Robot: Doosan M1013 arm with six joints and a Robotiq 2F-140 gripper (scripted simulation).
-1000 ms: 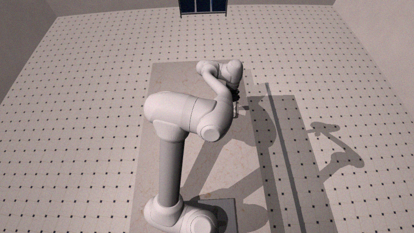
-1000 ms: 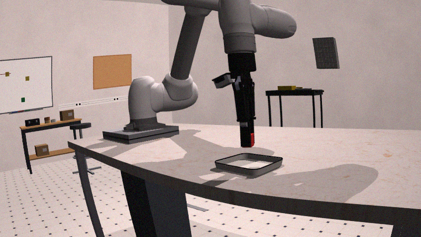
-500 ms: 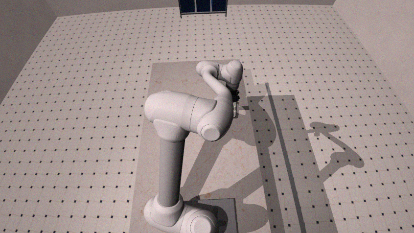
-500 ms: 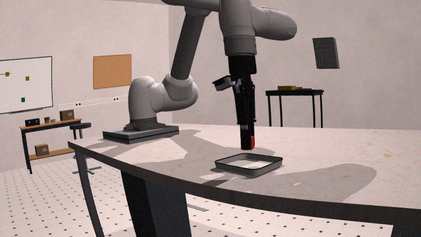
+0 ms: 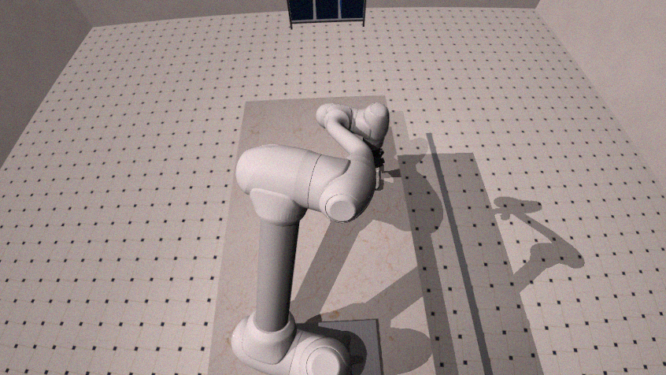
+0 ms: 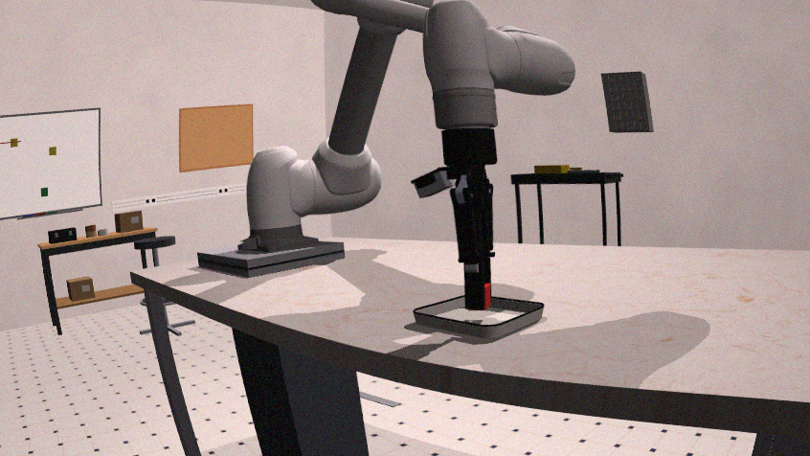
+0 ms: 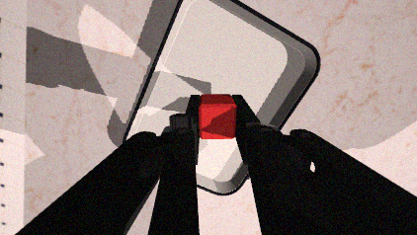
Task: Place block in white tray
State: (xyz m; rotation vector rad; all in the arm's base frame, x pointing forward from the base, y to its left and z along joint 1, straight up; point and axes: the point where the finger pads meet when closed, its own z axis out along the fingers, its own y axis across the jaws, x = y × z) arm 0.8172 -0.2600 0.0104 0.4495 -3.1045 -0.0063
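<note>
My hand is 4 cm above the white tray. Also, from my hand: red block (2 cm below).
</note>
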